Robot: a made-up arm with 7 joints.
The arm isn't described. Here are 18 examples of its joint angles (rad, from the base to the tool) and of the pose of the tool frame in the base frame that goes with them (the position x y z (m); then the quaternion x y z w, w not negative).
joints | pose
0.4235 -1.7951 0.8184 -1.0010 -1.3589 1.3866 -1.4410 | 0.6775 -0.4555 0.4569 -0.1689 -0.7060 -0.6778 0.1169
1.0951 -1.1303 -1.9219 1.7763 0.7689 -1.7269 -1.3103 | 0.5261 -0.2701 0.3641 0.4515 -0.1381 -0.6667 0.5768
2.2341 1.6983 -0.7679 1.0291 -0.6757 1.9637 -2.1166 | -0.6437 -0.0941 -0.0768 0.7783 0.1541 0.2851 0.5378
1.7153 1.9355 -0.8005 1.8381 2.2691 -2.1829 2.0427 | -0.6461 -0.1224 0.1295 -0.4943 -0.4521 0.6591 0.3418
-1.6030 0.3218 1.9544 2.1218 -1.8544 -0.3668 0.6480 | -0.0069 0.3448 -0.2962 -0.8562 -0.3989 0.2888 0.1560
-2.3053 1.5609 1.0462 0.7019 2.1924 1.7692 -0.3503 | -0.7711 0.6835 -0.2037 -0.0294 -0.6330 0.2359 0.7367
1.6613 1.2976 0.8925 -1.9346 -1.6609 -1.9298 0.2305 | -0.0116 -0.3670 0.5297 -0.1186 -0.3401 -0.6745 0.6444
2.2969 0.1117 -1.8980 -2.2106 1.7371 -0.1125 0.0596 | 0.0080 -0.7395 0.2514 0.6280 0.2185 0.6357 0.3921
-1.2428 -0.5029 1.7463 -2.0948 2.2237 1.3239 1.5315 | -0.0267 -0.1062 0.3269 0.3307 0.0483 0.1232 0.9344
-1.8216 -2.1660 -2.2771 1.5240 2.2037 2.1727 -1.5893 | -0.2366 -0.0806 0.2513 -0.8559 0.1725 -0.4258 0.2373
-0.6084 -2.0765 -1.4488 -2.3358 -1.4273 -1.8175 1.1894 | 0.8979 0.1747 0.6043 -0.7369 0.2177 -0.5662 0.2983
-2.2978 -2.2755 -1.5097 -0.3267 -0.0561 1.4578 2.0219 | 0.1636 0.0340 0.2847 0.3624 0.5188 0.2453 0.7344
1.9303 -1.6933 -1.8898 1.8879 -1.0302 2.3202 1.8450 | 0.0733 -0.6425 0.7790 -0.0301 0.6761 -0.3320 0.6571
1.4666 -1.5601 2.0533 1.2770 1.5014 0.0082 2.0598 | 0.4436 -0.6335 0.1181 0.5405 0.2371 0.5865 0.5546
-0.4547 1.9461 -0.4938 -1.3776 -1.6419 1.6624 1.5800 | 0.4906 0.2877 -0.5230 0.0784 -0.8653 -0.4421 0.2229
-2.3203 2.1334 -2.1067 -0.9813 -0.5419 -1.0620 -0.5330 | -0.0979 0.1582 -0.3011 -0.9059 0.1683 0.0987 0.3759
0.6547 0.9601 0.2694 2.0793 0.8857 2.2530 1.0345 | -0.0801 -0.2997 -0.2827 0.8089 -0.0157 -0.5626 0.1698
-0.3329 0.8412 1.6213 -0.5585 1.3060 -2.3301 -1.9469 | 0.5765 0.4332 -0.0038 -0.4663 -0.5556 0.6597 0.1968
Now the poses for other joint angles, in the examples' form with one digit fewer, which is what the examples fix.
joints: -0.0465 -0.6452 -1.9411 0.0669 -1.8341 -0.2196 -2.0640
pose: 0.037 0.173 0.328 -0.485 -0.068 -0.710 0.506
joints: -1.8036 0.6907 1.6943 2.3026 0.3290 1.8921 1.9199
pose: -0.078 0.172 -0.340 0.603 0.567 0.137 0.544
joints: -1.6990 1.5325 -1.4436 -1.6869 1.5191 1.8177 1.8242
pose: -0.380 0.665 0.122 -0.685 -0.237 0.686 0.061
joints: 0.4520 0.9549 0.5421 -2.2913 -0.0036 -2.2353 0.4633
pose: 0.715 -0.012 0.350 0.203 0.387 0.502 0.746
